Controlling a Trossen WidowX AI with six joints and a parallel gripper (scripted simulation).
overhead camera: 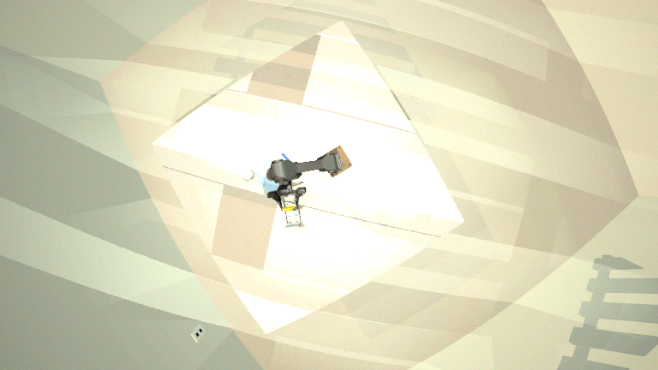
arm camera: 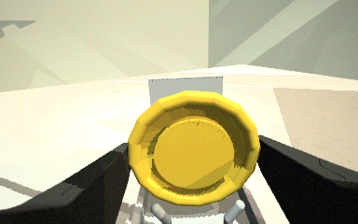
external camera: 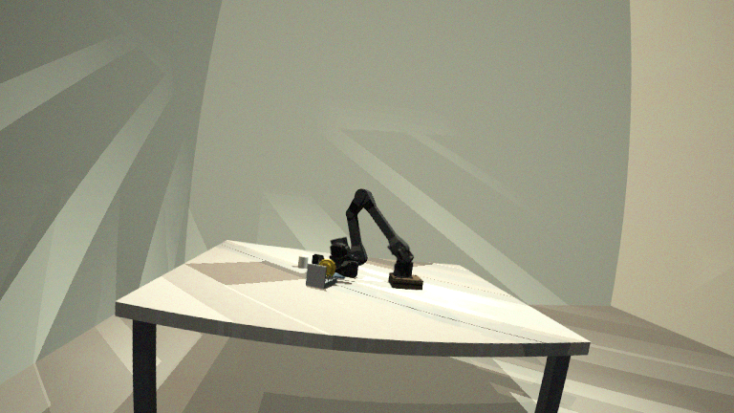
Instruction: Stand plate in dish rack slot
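Now: the yellow round plate 10 mm to the right of my gripper tip. Round my gripper tip: light blue mat (40 mm behind, 180 mm to the right, 50 mm below).
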